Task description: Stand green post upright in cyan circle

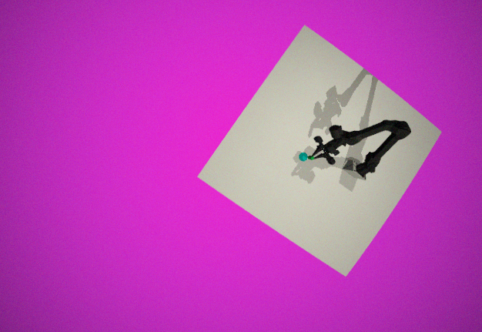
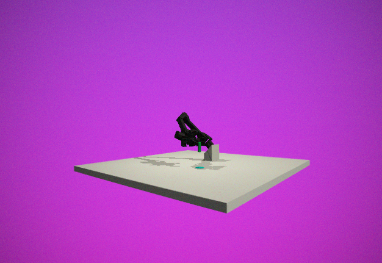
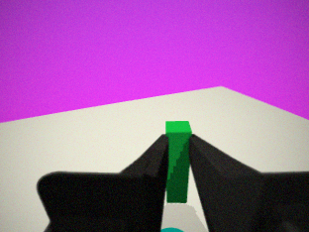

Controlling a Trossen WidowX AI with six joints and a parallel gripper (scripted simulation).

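My gripper tip is 16 cm above the cyan circle. The rest, counted from my gripper tip: green post 2 cm below.
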